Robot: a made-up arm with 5 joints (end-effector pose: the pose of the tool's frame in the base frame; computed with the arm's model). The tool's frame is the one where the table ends.
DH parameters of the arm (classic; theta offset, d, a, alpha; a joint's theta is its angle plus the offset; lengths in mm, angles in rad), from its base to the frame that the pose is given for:
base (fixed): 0 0 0 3.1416
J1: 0 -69 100 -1.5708
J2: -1.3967 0 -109.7 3.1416
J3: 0.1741 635 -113 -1.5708
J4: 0 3 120 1.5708
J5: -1.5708 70 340 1.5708
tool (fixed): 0 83 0 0
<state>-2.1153 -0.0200 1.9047 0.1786 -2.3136</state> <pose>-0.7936 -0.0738 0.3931 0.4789 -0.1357 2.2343</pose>
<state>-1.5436 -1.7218 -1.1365 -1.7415 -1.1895</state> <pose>-0.3909 0.3385 0.1655 1.0090 0.4194 0.0083</pose>
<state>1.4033 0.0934 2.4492 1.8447 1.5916</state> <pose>0.1926 -0.1095 0.0027 -0.6434 2.8132 1.1850</pose>
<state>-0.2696 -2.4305 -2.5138 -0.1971 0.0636</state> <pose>0.3103 0.8277 0.0968 0.1981 0.0070 0.2832</pose>
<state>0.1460 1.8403 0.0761 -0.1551 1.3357</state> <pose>0.3767 0.7237 0.2340 -0.0279 -0.4263 0.0125</pose>
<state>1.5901 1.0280 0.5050 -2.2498 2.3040</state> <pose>0.9312 0.3487 0.4022 0.7188 0.2844 0.9143</pose>
